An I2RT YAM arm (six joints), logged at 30 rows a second.
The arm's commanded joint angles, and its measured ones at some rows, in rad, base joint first. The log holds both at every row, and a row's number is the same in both.
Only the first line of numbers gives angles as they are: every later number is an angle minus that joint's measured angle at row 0.
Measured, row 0:
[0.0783 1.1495 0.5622 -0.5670 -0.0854 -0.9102]
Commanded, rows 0 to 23:
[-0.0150 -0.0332 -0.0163 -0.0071 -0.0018 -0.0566]
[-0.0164 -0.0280 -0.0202 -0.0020 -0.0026 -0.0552]
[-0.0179 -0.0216 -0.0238 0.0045 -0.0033 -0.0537]
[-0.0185 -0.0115 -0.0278 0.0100 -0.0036 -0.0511]
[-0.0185 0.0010 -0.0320 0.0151 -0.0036 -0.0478]
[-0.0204 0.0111 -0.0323 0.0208 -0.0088 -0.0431]
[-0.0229 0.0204 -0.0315 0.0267 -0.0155 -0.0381]
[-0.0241 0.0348 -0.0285 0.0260 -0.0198 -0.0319]
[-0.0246 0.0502 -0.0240 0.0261 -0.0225 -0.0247]
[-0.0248 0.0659 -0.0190 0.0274 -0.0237 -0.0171]
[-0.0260 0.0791 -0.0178 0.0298 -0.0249 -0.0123]
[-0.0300 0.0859 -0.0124 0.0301 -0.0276 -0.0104]
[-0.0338 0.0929 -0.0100 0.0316 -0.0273 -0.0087]
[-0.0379 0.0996 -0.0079 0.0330 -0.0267 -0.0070]
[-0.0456 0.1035 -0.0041 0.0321 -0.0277 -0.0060]
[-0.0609 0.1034 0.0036 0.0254 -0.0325 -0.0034]
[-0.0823 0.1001 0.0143 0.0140 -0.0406 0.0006]
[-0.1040 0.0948 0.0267 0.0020 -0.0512 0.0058]
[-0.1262 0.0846 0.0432 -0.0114 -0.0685 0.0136]
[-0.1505 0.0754 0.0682 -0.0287 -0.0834 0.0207]
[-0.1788 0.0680 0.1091 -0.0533 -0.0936 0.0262]
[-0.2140 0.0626 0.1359 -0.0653 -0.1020 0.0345]
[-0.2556 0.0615 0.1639 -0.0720 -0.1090 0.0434]
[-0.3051 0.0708 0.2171 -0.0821 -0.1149 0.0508]
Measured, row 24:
[-0.1775 0.0781 0.0612 -0.0365 -0.0783 0.0138]
